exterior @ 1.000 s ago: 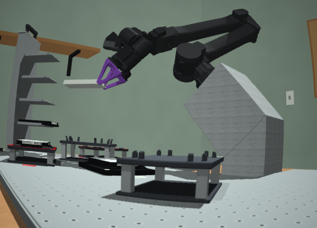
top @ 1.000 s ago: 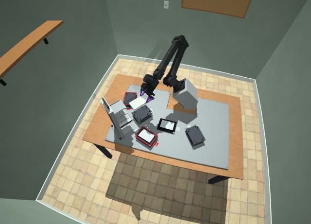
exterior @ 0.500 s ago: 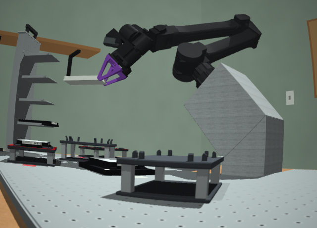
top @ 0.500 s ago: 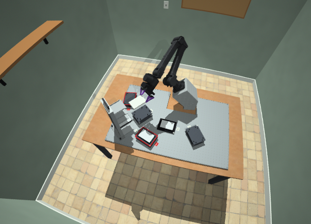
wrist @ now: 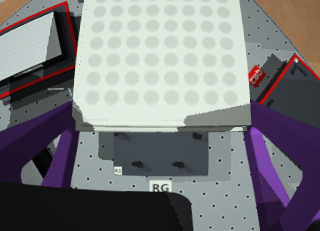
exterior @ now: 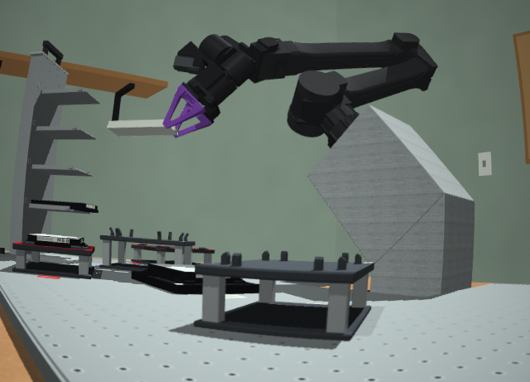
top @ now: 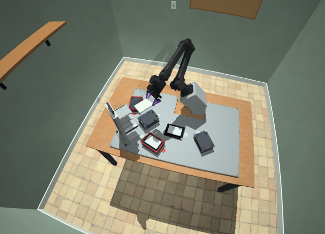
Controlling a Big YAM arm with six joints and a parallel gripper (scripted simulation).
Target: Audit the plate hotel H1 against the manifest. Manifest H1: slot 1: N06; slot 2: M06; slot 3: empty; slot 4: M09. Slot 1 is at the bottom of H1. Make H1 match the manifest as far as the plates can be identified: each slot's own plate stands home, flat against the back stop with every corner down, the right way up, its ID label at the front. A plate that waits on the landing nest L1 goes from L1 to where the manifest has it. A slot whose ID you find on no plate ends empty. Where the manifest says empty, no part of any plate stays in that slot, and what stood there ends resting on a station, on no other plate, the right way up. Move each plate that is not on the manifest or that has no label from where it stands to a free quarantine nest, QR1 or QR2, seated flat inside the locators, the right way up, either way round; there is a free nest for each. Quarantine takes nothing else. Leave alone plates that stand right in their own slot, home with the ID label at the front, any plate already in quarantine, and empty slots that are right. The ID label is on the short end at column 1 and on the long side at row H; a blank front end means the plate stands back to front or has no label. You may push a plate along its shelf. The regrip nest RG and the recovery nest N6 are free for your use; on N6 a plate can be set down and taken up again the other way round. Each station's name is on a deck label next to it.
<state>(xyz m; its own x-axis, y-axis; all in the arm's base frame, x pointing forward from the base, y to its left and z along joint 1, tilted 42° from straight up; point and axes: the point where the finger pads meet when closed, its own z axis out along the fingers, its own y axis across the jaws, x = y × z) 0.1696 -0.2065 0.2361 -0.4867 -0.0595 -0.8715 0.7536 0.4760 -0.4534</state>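
Right now my hand is 40 mm to the left of the white well plate and 40 mm short of it. From my hand the other things lie so: plate hotel H1 (230 mm to the right, 200 mm ahead, 60 mm below); then regrip nest (220 mm below, 30 mm to the right, 20 mm ahead); then RG deck label (270 mm below, 50 mm to the left, 50 mm behind).
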